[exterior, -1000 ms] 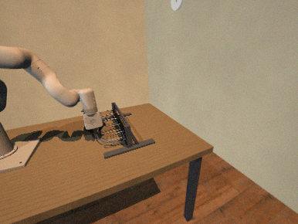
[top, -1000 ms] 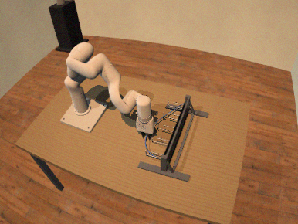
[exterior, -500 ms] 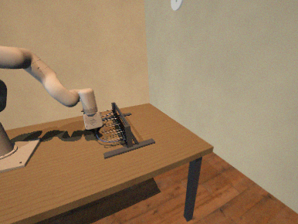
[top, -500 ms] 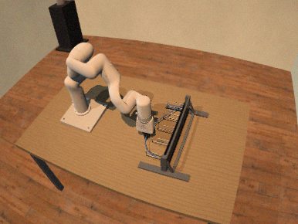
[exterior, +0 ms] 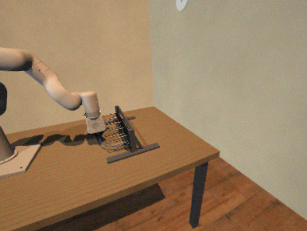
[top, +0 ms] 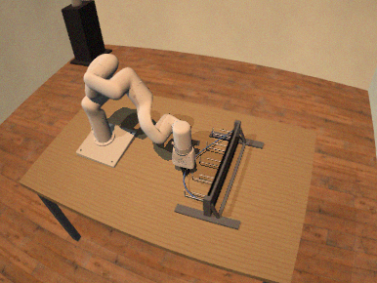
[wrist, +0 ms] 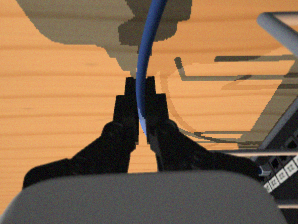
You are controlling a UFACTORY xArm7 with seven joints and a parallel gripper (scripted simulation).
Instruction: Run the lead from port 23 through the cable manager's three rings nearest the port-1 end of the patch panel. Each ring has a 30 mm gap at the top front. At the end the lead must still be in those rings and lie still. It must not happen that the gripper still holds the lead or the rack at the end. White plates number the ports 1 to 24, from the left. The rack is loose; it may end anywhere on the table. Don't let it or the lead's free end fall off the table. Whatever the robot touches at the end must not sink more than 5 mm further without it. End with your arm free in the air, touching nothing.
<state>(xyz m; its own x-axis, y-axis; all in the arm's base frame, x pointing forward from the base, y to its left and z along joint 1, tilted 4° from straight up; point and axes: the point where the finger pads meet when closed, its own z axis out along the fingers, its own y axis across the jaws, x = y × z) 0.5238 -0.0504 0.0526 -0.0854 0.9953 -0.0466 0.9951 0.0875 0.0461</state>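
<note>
My gripper is now 160 mm short of the dark rack, 70 mm to the right of it and 20 mm below it.
</note>
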